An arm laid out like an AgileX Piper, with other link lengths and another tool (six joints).
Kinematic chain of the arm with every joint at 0, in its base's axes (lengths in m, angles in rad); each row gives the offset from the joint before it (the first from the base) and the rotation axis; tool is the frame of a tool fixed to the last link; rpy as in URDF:
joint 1: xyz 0 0 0.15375 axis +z
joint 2: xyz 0 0 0 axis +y
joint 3: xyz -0.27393 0 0.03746 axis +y
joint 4: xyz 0.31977 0 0.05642 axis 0.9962 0 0.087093
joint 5: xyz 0 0 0 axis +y
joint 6: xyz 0.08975 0 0.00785 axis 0.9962 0 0.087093
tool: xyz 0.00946 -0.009 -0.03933 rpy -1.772 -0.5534 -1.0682
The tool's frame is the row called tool.
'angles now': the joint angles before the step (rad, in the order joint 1, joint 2, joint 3, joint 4, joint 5, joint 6). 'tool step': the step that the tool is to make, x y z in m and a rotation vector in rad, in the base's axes. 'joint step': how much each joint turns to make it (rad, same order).
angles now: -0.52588 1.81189 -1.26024 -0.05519 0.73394 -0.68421
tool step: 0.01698 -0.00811 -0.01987 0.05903 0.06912 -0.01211
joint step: 0.00001 0.11911 -0.10356 0.02007 0.07394 0.00002
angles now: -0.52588 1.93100 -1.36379 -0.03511 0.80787 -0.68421
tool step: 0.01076 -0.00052 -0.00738 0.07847 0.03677 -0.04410
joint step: 0.00000 0.06925 -0.08204 0.05018 0.08413 0.02112
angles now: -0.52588 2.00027 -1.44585 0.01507 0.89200 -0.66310
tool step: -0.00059 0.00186 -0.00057 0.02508 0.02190 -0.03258
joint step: 0.00000 0.00982 -0.01305 0.00479 0.03434 0.03157
